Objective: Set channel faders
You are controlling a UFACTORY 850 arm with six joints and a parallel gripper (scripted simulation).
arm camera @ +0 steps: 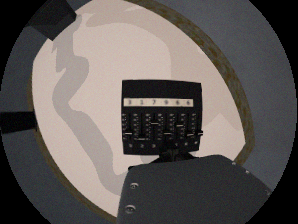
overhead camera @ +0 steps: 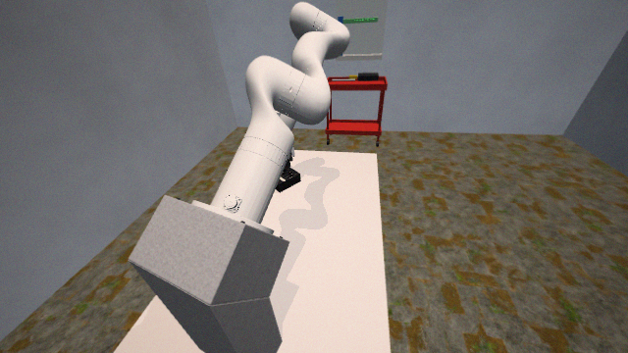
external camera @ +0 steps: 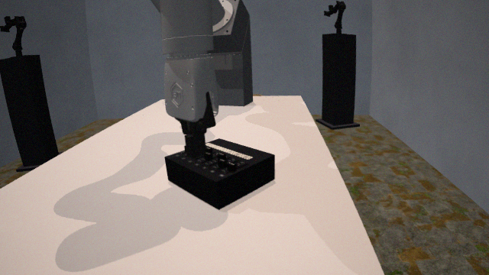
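Right now my hand is 70 mm past the fader cap, 30 mm above it and 10 mm to the left of it.
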